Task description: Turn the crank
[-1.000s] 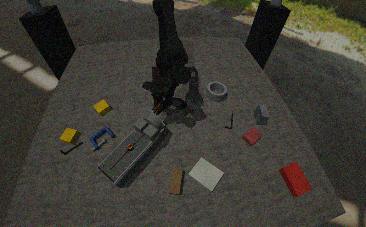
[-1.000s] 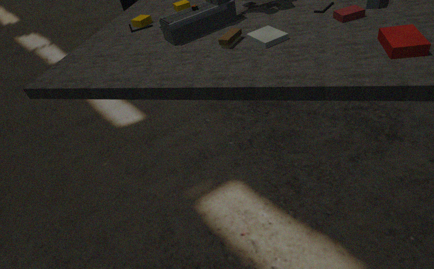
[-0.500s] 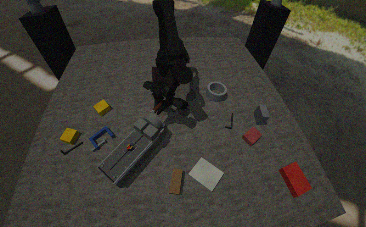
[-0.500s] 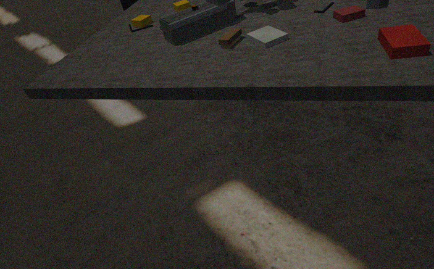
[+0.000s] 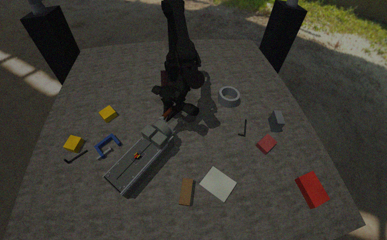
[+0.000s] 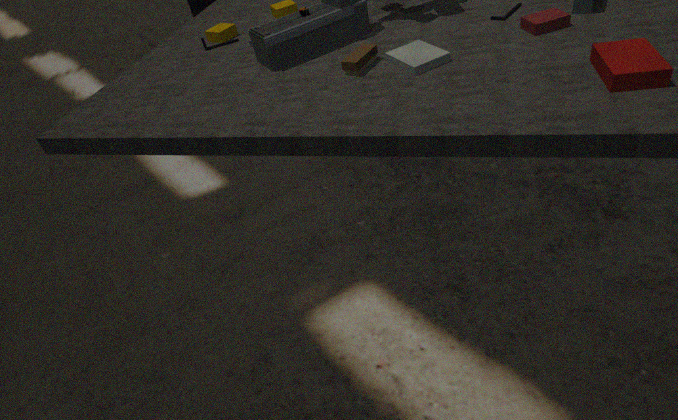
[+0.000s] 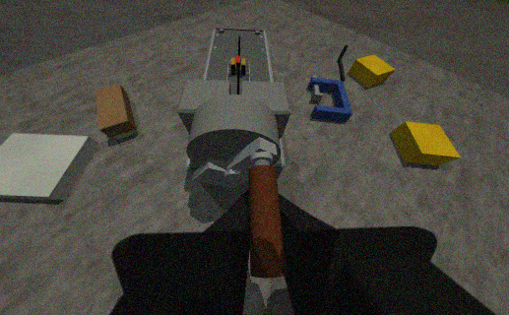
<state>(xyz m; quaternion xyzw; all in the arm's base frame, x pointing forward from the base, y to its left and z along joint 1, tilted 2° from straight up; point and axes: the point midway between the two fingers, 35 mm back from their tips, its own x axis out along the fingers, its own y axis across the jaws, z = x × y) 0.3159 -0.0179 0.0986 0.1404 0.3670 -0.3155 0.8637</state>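
The brown crank handle lies 3 cm above my gripper tip, 1 cm to the left of it and 1 cm behind it. Round my gripper tip: white plate: 23 cm ahead, 18 cm to the left, 7 cm below; red pointer: 14 cm ahead, 10 cm to the right; brown block: 25 cm ahead, 7 cm below, 6 cm to the left.
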